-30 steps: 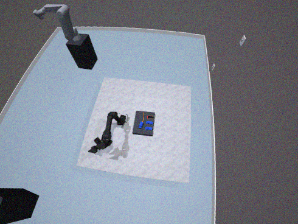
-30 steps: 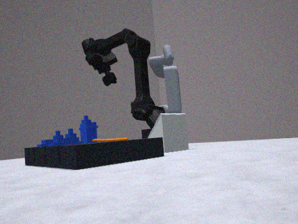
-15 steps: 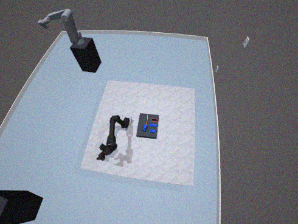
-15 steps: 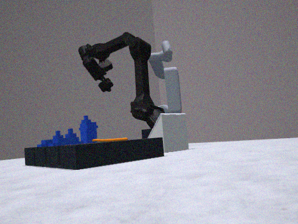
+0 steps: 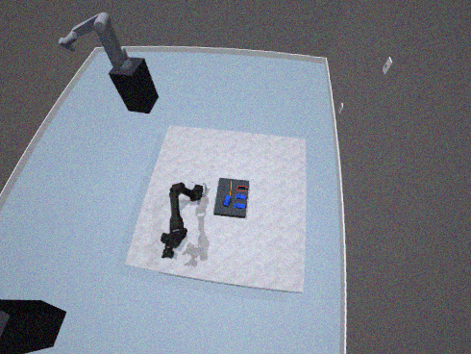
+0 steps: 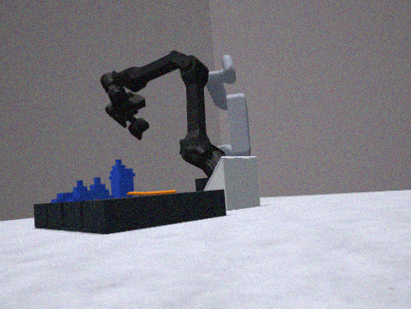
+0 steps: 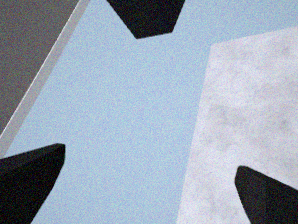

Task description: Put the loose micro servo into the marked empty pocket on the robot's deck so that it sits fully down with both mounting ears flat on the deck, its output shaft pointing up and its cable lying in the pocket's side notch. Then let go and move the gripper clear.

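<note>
The robot deck lies 26 cm ahead of my gripper tip, 55 cm to the left of it and 25 cm below it.
</note>
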